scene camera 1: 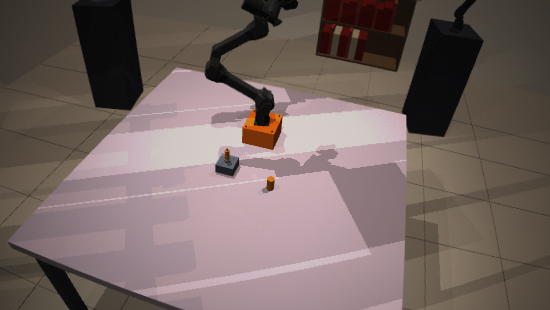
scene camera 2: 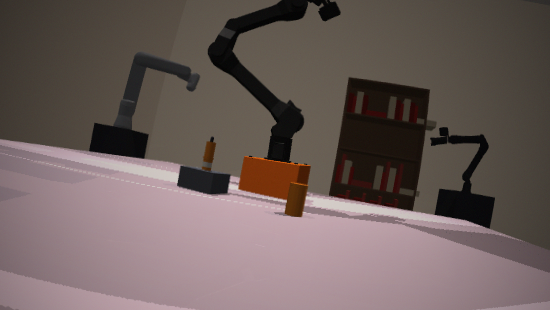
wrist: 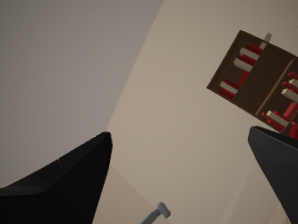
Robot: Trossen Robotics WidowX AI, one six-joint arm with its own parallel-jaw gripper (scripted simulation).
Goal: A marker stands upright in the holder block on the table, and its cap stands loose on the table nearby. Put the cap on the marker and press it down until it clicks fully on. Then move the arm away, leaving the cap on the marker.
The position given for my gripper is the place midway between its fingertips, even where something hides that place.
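My gripper (wrist: 181, 136) open, holding nothing. Also a holder block (scene camera 2: 196, 180).
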